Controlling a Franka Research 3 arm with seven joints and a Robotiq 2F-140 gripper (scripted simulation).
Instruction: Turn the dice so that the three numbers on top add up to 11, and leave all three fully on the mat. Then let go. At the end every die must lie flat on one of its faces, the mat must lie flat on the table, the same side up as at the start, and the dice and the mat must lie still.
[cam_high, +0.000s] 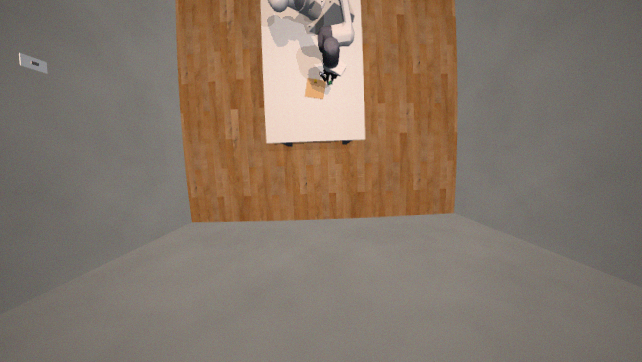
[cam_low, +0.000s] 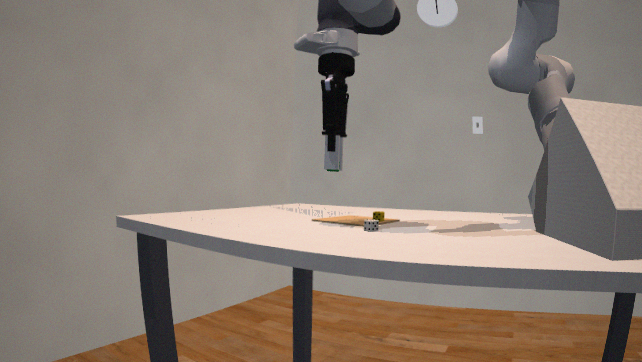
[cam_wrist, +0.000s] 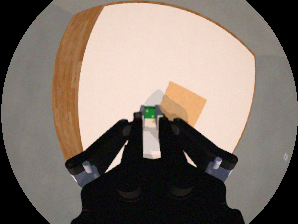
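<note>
The tan mat is 10 mm behind my hand, 100 mm to the right of it and 140 mm below it. Also, from my hand: yellow die (60 mm behind, 100 mm to the right, 130 mm below); then white die (90 mm behind, 30 mm to the left, 130 mm below); then green die (30 mm below).
</note>
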